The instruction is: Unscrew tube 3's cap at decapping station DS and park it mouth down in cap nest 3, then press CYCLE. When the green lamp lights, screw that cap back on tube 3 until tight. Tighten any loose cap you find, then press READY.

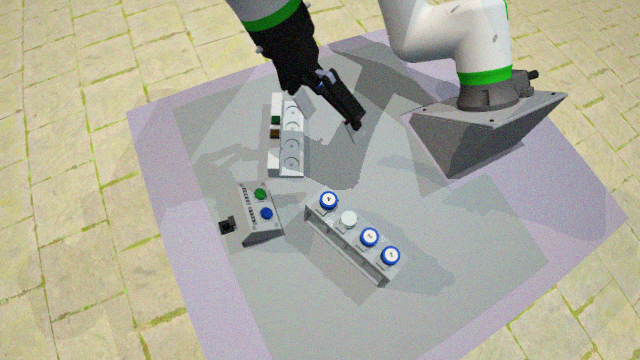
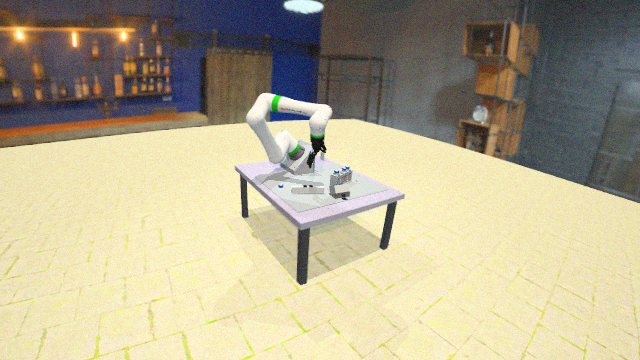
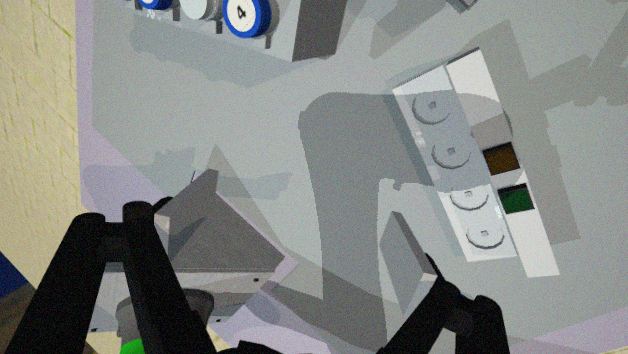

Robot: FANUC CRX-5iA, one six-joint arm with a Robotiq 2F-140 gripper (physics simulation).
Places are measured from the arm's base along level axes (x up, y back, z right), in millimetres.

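Pixels of known places: gripper, fingertip midpoint: (image 1: 333,125) (image 2: 316,165) (image 3: 302,209); arm's base, link origin: (image 1: 487,103) (image 2: 297,153).
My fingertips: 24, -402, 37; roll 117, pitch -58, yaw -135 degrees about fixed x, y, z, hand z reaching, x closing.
Ahead of a thing's pixels: the offset from my fingertips to its top centre, as dx, dy, dz. "spot": to the spot under its first point.
The tube rack {-56, -27, -203} (image 1: 340,243) (image 3: 281,41) holds blue caps 4 {-35, -61, -133} (image 1: 328,200) (image 3: 245,12), 2 (image 1: 368,236) and 1 {-38, +7, -274} (image 1: 390,255). Tube 3 {-40, -38, -180} (image 1: 348,218) (image 3: 197,6) between them shows a pale bare top. The cap nest strip {spot: -148, -37, +93} (image 1: 298,134) (image 3: 443,132) has all its nests empty. A loose blue cap {-145, +71, +242} (image 1: 320,83) (image 2: 280,184) lies on the table behind the strip, mostly hidden by my gripper. My gripper (image 1: 328,111) (image 2: 311,161) (image 3: 302,209) is open and empty. It hangs above the far end of the strip and the cap.
A dark green lamp {-106, -85, +127} (image 1: 275,119) (image 3: 515,199) and an amber lamp {-106, -99, +90} (image 1: 274,133) (image 3: 501,158) sit beside the nests. A button box {-75, -201, -76} (image 1: 250,223) carries a green button {-85, -179, -54} (image 1: 260,193) and a blue button {-85, -179, -99} (image 1: 266,213). The robot's pedestal (image 1: 469,134) stands at the right.
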